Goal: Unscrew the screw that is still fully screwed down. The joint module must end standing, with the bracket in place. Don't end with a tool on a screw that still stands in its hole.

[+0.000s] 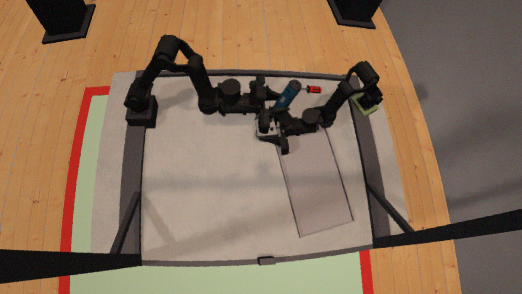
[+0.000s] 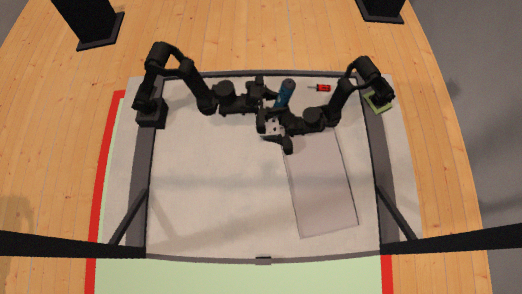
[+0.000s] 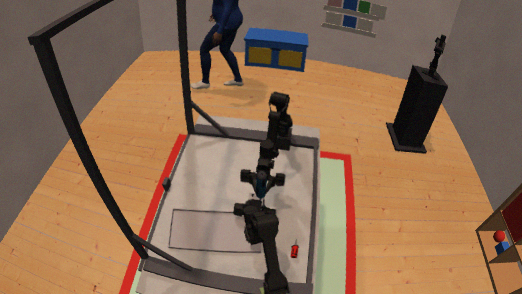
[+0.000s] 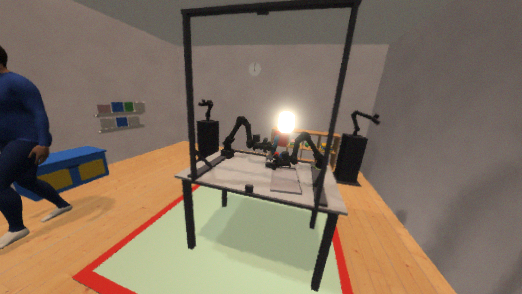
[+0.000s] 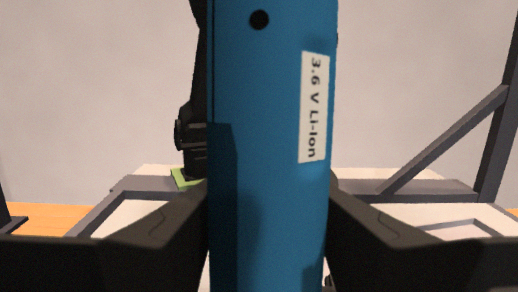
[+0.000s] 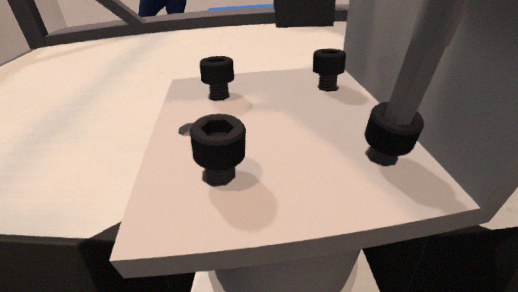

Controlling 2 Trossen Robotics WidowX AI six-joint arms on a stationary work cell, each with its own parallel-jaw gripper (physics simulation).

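Places are measured from the left arm's base along level axes (x ahead, y left, z up), in metres.
Pixels of known places: left gripper, fingertip midpoint: (image 1: 288, 103) (image 2: 287, 102) (image 3: 260, 192) (image 4: 276, 147) (image 5: 264, 189); right gripper, fingertip midpoint: (image 1: 258, 131) (image 4: 266, 164); left arm's base, origin of the base link: (image 1: 139, 106) (image 2: 148, 108) (image 3: 282, 132) (image 4: 227, 149); right arm's base, origin of the base link: (image 1: 365, 102) (image 2: 378, 100) (image 4: 319, 167) (image 5: 198, 173).
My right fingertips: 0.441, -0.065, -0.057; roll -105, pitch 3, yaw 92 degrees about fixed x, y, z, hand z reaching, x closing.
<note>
Ahead of a thing's pixels: the offset from my right fingertips to its middle, as dx, dy, dz.
My left gripper (image 1: 276, 102) (image 5: 264, 189) is shut on the blue electric screwdriver {+0.055, +0.023, +0.167} (image 1: 287, 95) (image 2: 285, 94) (image 5: 270, 100), held tilted. Its grey bit {+0.038, +0.021, +0.060} (image 6: 417, 75) sits in the socket of the right-hand screw {+0.035, +0.021, +0.045} (image 6: 394, 131), whose head stands above the bracket with thread showing. Three other black screws {+0.040, -0.013, +0.045} (image 6: 218, 142) {+0.004, -0.018, +0.045} (image 6: 216, 70) {-0.001, +0.016, +0.045} (image 6: 329, 61) also stand raised with thread showing. The pale bracket {+0.020, +0.002, +0.060} (image 6: 290, 150) is on top of the grey joint module {+0.020, +0.001, +0.009} (image 6: 287, 275), which appears upright. My right gripper (image 6: 280, 280) (image 2: 274, 131) is shut on the joint module below the bracket. The module's base is hidden.
A red screwdriver {+0.225, +0.209, -0.009} (image 1: 314, 89) (image 2: 323, 88) (image 3: 294, 251) lies near the table's back edge. A thin rectangular panel {+0.199, -0.161, -0.016} (image 1: 320, 190) (image 2: 325, 190) lies in front of the right arm. A green plate (image 1: 364, 107) (image 2: 377, 104) is at the right arm's base. Frame posts stand around the table.
</note>
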